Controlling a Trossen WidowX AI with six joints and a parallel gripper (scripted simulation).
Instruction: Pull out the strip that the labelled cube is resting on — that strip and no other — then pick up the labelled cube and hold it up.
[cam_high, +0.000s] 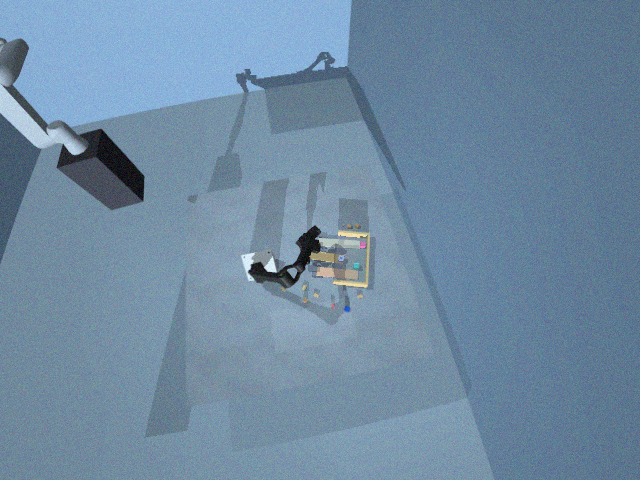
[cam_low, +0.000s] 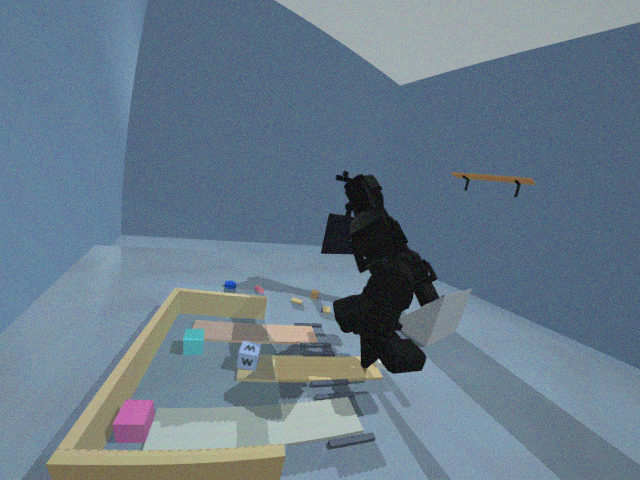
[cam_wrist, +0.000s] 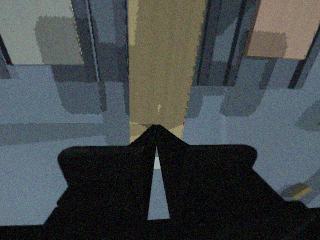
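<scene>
My gripper tip is now 9 cm short of the yellow strip and 4 cm to the left of it. Round my gripper tip: cream knob: 3 cm behind, 1 cm to the left; then blue disc: 38 cm to the right, 13 cm ahead; then pink piece: 34 cm to the right, 6 cm ahead.
</scene>
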